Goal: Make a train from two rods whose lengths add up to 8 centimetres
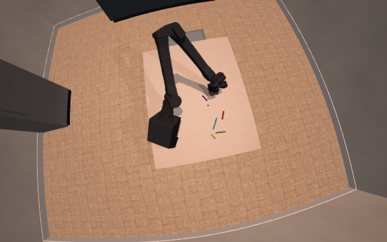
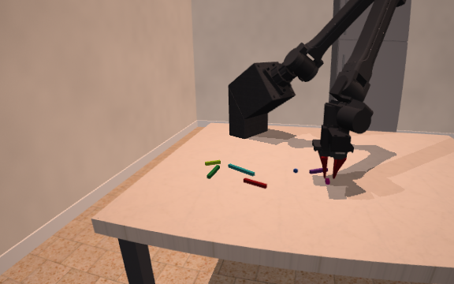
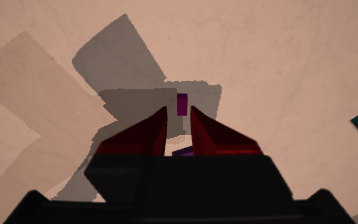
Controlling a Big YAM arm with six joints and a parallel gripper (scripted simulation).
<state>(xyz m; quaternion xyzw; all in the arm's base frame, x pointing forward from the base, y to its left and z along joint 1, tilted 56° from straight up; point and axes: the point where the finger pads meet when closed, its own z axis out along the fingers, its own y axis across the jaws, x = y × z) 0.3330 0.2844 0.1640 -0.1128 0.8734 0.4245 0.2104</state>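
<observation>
Right now my hand is 20 mm above the magenta rod. Also, from my hand: red rod (110 mm ahead, 170 mm to the right, 20 mm below); then purple rod (60 mm behind, 50 mm to the right, 20 mm below); then blue rod (20 mm behind, 110 mm to the right, 20 mm below).
</observation>
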